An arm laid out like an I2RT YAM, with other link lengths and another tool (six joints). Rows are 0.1 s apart.
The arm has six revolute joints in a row. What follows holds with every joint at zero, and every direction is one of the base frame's.
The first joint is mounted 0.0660 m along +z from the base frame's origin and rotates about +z.
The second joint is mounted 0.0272 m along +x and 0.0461 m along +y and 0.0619 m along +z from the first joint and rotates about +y.
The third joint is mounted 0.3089 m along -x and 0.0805 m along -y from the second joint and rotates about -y.
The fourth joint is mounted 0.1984 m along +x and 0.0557 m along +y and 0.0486 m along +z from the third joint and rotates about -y.
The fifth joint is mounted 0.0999 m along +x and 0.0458 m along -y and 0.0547 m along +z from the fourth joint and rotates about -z.
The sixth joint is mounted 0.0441 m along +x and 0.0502 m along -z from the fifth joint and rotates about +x.
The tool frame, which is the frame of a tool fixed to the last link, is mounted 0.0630 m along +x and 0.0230 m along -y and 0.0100 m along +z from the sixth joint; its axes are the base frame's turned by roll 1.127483, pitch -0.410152 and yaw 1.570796 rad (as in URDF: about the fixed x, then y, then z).
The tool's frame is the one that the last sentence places.
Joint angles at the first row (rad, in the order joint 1, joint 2, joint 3, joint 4, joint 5, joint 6):
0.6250 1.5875 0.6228 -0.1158 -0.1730 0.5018
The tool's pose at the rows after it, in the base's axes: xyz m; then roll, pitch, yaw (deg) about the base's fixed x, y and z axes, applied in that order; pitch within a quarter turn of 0, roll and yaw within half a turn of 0:
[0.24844 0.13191 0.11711 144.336 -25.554 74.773]
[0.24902 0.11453 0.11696 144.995 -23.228 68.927]
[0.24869 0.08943 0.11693 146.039 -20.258 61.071]
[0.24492 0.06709 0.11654 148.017 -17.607 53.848]
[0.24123 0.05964 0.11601 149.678 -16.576 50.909]
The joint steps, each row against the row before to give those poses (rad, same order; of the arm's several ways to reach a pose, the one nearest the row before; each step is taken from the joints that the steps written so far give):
-0.0129 -0.0088 0.0087 -0.0473 0.0385 0.0382
-0.0382 -0.0087 0.0096 -0.0515 0.0405 0.0465
-0.0652 -0.0092 0.0148 -0.0724 0.0393 0.0542
-0.0672 -0.0053 0.0168 -0.0763 0.0118 0.0465
-0.0262 -0.0016 0.0077 -0.0371 -0.0103 0.0206

